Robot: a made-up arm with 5 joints.
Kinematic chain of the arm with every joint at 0, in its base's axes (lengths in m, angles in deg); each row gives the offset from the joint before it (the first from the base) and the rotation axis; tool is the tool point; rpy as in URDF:
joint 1: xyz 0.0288 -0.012 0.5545 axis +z
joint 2: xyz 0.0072 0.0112 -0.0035 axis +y
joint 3: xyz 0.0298 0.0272 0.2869 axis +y
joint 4: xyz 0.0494 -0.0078 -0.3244 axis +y
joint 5: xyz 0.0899 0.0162 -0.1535 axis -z
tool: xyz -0.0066 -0.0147 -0.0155 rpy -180 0 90
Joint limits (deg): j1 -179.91..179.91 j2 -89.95..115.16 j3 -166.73..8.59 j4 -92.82..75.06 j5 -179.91..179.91
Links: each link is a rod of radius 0.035 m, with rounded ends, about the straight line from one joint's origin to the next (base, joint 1, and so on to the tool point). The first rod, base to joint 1, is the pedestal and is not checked.
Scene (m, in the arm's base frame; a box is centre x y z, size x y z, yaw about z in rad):
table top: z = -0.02
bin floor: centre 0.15 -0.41 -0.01 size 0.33 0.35 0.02 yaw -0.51
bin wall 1: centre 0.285 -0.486 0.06 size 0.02 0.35 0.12 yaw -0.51
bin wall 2: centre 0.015 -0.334 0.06 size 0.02 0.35 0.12 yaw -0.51
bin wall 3: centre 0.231 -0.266 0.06 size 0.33 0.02 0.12 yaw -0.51
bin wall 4: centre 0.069 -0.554 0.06 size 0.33 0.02 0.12 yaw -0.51
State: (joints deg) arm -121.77 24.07 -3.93 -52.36 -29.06
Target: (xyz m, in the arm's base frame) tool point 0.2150 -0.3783 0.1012
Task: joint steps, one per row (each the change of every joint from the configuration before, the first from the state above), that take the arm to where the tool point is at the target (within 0.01 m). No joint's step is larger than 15 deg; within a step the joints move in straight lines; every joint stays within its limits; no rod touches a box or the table.
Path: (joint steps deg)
1: 10.88 11.46 -13.00 4.68 -0.43
2: 10.89 11.46 -13.00 4.68 -0.42
3: 10.88 11.46 -13.00 4.68 -0.43
4: 10.88 11.47 -13.00 4.69 -0.42
5: 10.89 11.46 -13.00 4.68 -0.43

